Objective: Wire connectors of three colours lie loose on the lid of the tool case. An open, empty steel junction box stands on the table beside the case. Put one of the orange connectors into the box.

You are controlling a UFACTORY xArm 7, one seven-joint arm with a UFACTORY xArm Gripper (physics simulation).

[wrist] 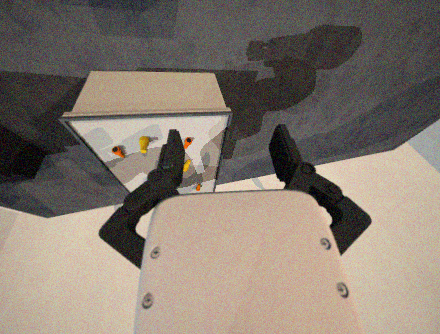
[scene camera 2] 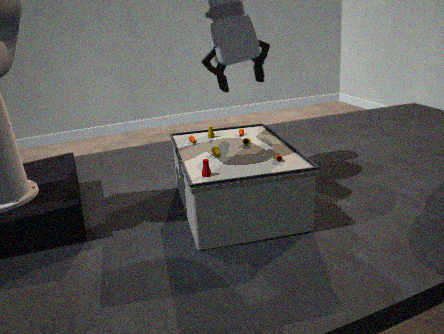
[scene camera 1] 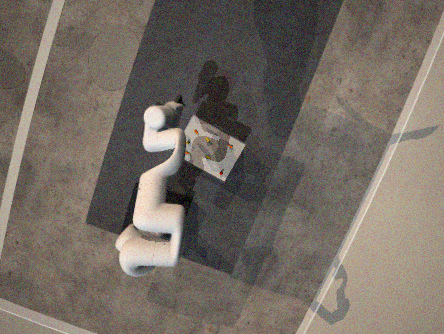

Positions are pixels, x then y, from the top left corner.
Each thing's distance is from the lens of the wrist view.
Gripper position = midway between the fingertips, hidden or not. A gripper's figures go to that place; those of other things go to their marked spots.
gripper [wrist: 227, 138]: 0.15 m
tool case [wrist: 115, 108]: 0.27 m
